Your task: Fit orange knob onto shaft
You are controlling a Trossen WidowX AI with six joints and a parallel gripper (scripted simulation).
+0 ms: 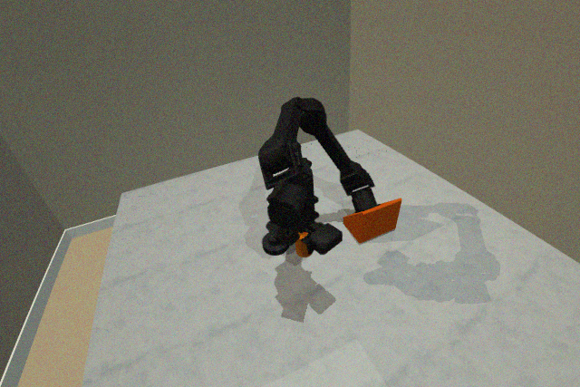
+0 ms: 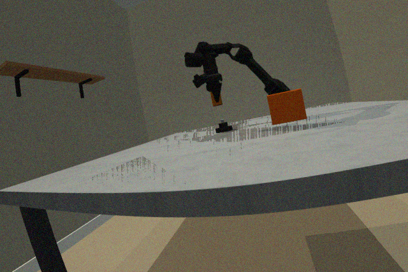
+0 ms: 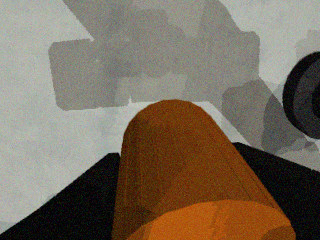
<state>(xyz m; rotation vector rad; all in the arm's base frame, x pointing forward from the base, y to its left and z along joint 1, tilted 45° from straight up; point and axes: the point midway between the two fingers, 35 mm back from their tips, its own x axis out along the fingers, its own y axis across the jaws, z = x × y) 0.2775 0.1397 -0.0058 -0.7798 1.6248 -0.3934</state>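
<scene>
My gripper tip is now 160 mm to the left of the round dark pedestal, 110 mm above it and 30 mm short of it. From my gripper tip the other things lie so: orange knob: 30 mm above.
</scene>
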